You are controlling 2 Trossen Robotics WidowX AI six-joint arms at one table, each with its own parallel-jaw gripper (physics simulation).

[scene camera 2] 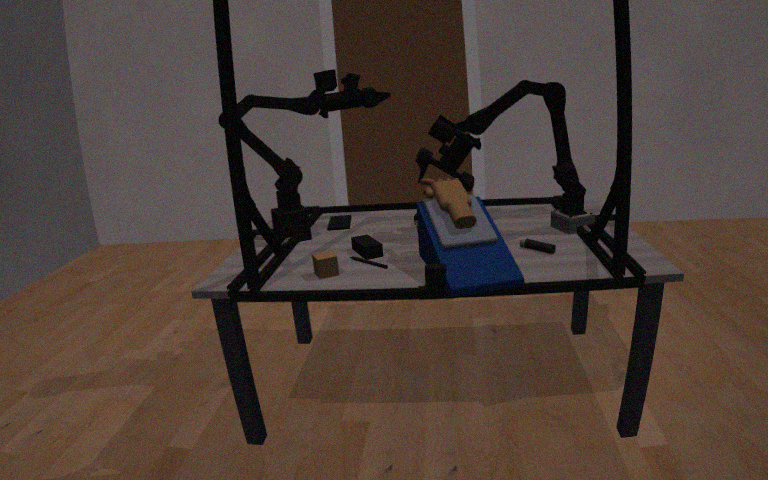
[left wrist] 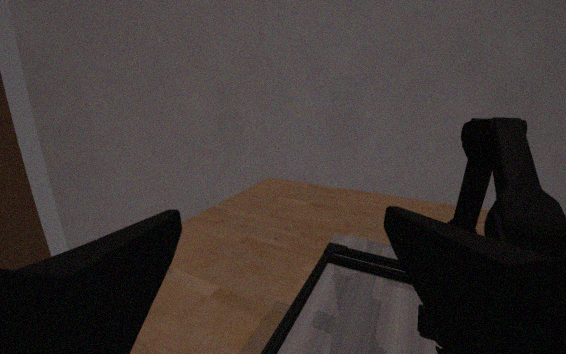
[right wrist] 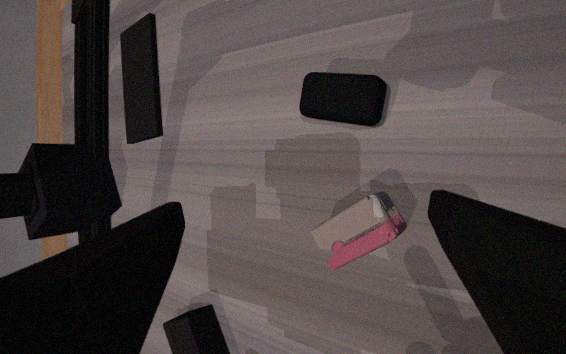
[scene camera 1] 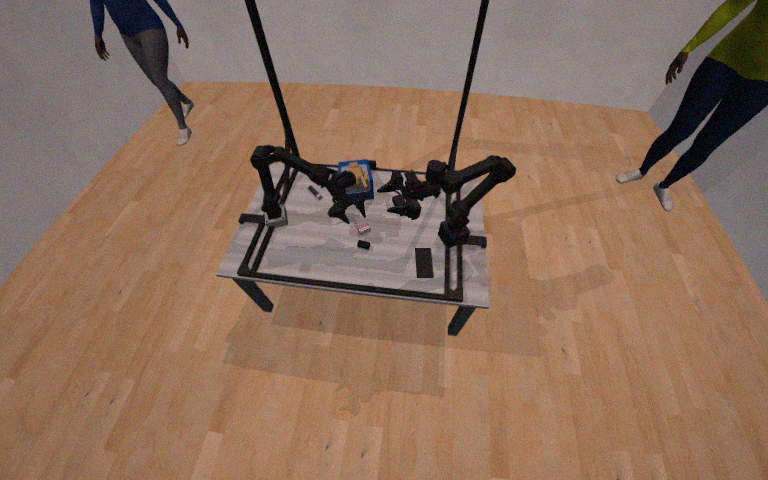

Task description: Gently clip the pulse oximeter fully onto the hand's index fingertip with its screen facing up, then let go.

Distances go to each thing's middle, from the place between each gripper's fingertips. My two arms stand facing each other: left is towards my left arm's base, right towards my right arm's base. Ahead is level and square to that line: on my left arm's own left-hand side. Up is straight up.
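The pulse oximeter (right wrist: 350, 224) is 3 cm behind my right hand and 2 cm to the left of it, and it sits 11 cm below that hand. Going by its middle, the pulse oximeter is nearer to my right hand than to my left hand.
Measured from my left hand, the pulse oximeter is 160 mm behind, 120 mm to the right and 400 mm below.
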